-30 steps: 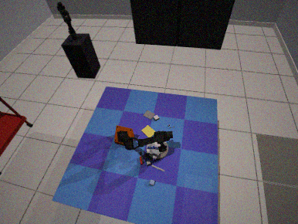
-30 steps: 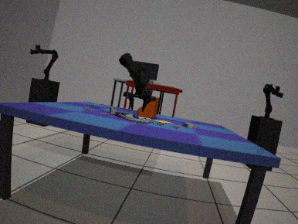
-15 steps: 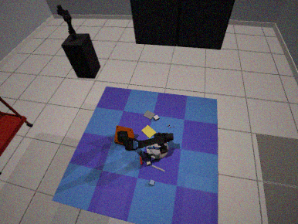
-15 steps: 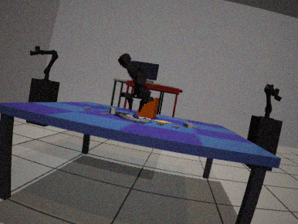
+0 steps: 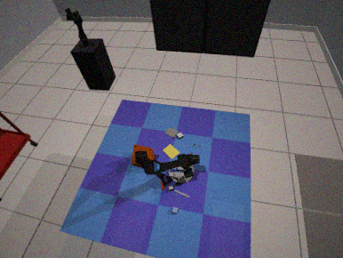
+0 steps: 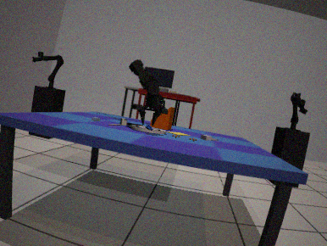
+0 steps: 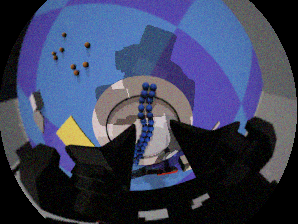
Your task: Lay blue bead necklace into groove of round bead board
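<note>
Right now my gripper tip is 30 mm past the round white bead board and 20 mm above it. The rest, counted from my gripper tip: red-handled tool: 160 mm behind, 120 mm to the right, 30 mm below; yellow card: 170 mm to the left, 140 mm behind, 30 mm below; thin pale stick: 180 mm to the right, 30 mm below.
</note>
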